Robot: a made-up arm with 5 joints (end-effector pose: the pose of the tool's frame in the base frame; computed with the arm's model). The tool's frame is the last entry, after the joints. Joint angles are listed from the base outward.
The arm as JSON. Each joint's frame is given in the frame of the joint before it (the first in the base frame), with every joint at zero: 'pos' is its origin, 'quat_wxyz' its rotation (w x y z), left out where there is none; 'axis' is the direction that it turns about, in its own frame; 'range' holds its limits. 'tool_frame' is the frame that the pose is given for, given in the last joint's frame.
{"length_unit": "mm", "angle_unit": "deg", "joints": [
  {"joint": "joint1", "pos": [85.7, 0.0, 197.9], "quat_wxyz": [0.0, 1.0, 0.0, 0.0], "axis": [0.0, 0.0, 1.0], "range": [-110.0, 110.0]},
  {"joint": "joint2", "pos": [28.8, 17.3, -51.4], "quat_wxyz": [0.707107, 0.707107, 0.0, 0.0], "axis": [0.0, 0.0, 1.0], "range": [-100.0, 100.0]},
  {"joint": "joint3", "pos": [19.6, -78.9, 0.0], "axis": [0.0, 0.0, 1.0], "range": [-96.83, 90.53]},
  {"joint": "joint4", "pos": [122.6, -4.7, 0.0], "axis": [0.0, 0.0, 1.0], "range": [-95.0, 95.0]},
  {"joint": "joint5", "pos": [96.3, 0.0, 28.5], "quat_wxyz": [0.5, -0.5, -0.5, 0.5], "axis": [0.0, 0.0, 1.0], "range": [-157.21, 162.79]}
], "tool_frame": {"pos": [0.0, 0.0, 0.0], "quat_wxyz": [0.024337, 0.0, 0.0, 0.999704]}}
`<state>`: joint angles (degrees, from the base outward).
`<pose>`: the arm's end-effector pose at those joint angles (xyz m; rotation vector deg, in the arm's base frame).
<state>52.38 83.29 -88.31 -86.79 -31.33</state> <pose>0.2338 -0.1739 0.3507 28.35 176.41 -1.93</pose>
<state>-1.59 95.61 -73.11 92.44 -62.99</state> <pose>0.2652 0.0162 0.0922 -14.57 21.86 -63.13</pose>
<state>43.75 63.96 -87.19 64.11 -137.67</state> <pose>0.3043 -0.1938 0.2560 -54.75 48.69 160.21</pose>
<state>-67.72 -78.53 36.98 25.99 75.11</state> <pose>0.1272 0.1308 0.3949 -5.10 -126.98 90.72</pose>
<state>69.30 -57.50 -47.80 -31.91 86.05</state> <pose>0.0485 0.1300 0.4907 129.18 31.54 7.06</pose>
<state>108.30 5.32 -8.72 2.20 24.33</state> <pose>0.0103 -0.2637 0.3400 -89.33 -41.81 -66.34</pose>
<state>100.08 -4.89 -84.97 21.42 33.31</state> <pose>0.0840 -0.0734 0.5418 -146.61 -67.43 -17.53</pose>
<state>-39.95 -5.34 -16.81 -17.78 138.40</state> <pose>0.2522 0.1541 0.4421 -119.63 -108.36 75.33</pose>
